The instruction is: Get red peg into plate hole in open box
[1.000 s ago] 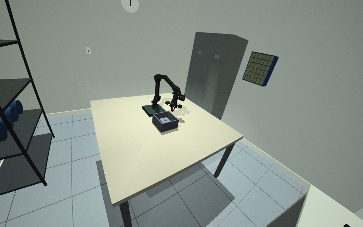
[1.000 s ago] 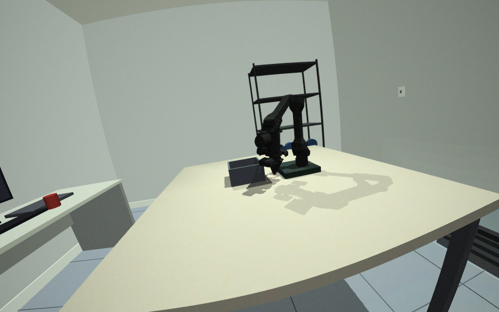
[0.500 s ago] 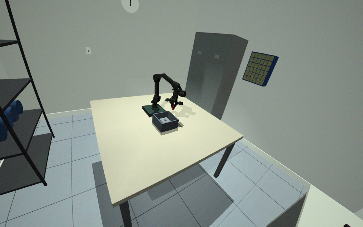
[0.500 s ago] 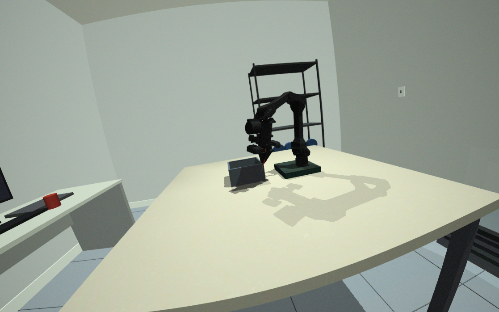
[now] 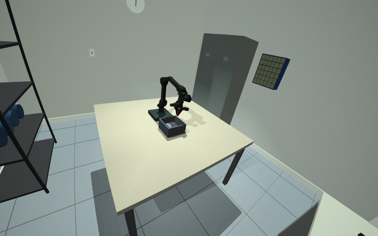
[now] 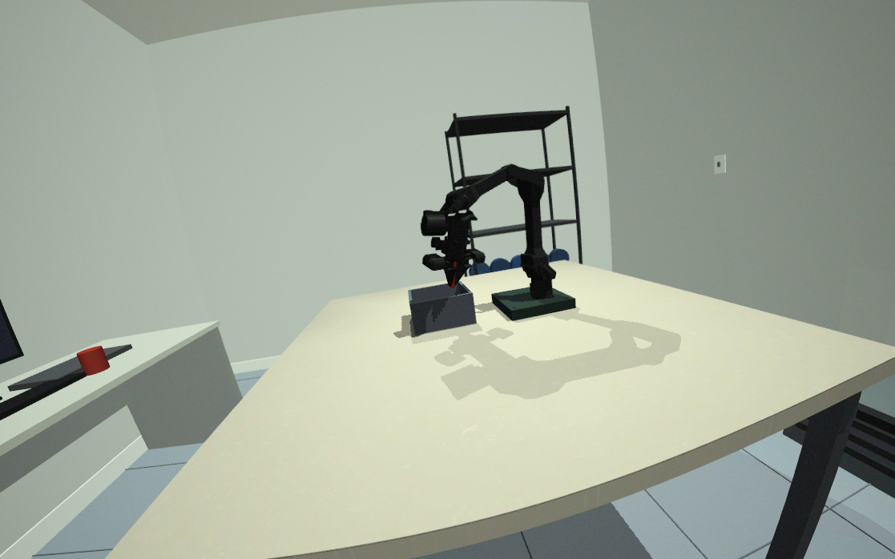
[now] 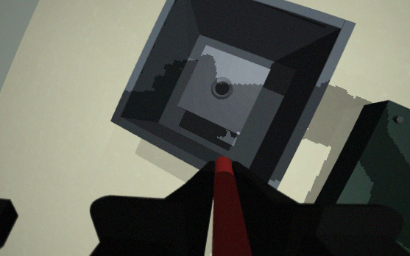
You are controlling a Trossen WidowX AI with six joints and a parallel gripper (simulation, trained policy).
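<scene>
My gripper tip is 5 cm short of the grey plate, 6 cm to the left of it and 8 cm above it. Also, from my gripper tip: red peg: 1 cm behind, 1 cm to the left, 3 cm above; dark grey box: 5 cm ahead, 6 cm to the right, 10 cm below.
</scene>
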